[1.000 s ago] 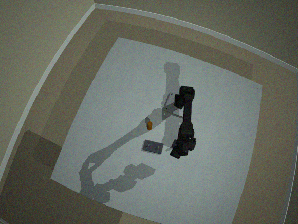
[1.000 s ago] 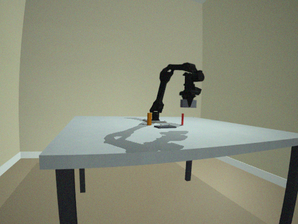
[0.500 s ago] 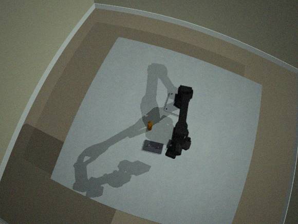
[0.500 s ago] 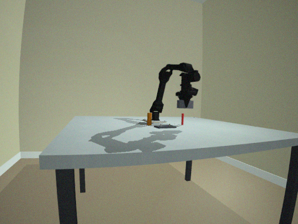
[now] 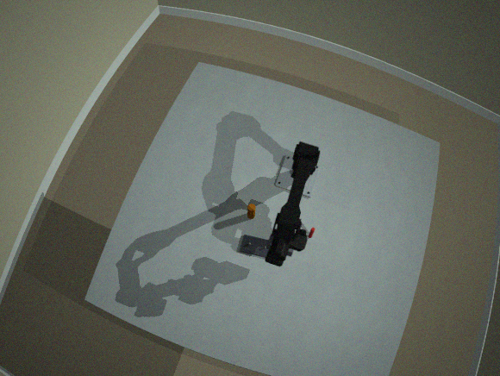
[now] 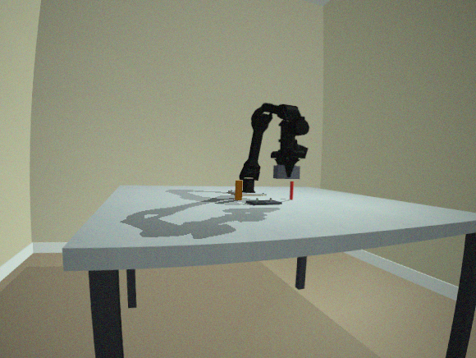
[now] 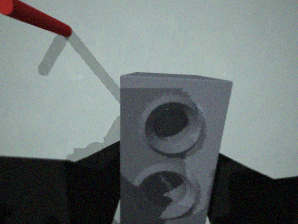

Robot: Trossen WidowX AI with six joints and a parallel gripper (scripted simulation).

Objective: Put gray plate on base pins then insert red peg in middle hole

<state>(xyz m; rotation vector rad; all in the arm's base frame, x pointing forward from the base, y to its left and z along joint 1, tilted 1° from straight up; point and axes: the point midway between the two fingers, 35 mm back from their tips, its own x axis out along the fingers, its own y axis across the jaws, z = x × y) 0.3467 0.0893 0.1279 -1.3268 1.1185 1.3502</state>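
Now: gripper tip 1 cm short of the dark flat base, 9 cm to the left of it and 10 cm above it. Also, from my gripper tip: red peg 13 cm behind, 7 cm to the left, 6 cm below; then orange cylinder 9 cm behind, 17 cm to the right, 6 cm below; then gray plate 3 cm above.
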